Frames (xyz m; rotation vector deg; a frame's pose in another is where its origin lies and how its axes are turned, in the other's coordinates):
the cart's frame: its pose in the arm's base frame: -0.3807 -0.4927 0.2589 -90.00 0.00 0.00
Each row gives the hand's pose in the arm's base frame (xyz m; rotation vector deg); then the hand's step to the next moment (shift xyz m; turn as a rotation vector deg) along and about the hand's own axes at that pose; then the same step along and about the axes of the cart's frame.
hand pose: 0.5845 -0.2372 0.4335 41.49 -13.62 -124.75
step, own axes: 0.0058 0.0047 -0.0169 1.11 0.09 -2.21
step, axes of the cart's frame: 0.0098 0.0144 -0.0063 0.76 2.24 -0.74
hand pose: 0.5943 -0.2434 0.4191 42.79 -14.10 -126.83
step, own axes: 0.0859 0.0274 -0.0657 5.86 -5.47 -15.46
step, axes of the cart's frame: 0.0097 0.0798 -0.0774 2.57 17.22 0.38
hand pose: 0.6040 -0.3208 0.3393 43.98 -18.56 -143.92
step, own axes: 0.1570 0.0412 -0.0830 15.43 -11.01 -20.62
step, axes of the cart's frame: -0.0497 0.1250 -0.1231 -3.50 27.79 -0.27
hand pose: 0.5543 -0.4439 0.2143 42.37 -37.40 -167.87
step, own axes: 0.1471 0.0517 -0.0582 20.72 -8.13 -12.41
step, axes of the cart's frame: -0.1059 0.0902 -0.0914 -12.14 22.40 -0.50
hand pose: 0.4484 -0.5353 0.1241 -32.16 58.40 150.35
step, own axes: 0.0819 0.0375 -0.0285 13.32 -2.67 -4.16
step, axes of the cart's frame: -0.0798 0.0339 -0.0376 -9.75 10.32 0.49
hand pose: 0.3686 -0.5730 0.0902 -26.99 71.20 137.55
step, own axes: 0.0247 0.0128 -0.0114 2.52 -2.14 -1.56
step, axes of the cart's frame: -0.0263 0.0088 -0.0115 -0.96 3.51 0.31
